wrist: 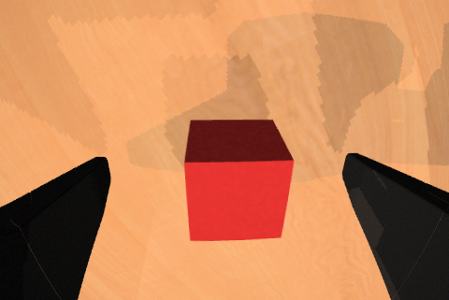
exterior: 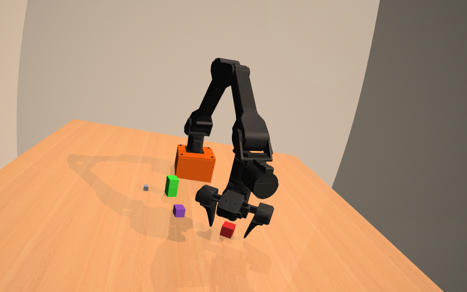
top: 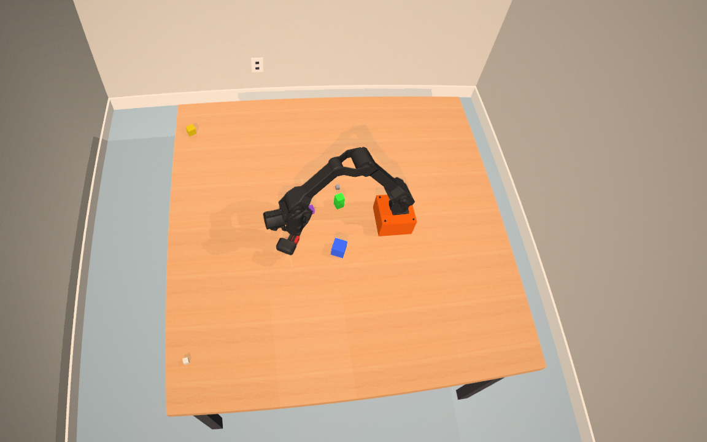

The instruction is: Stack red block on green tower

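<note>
Right now my gripper tip is 1 cm below the red block. From my gripper tip the other things lie so: purple block (12 cm to the right, 8 cm behind, 1 cm above); grey cube (21 cm to the right, 20 cm behind); blue block (15 cm behind, 6 cm to the left, 2 cm above).
</note>
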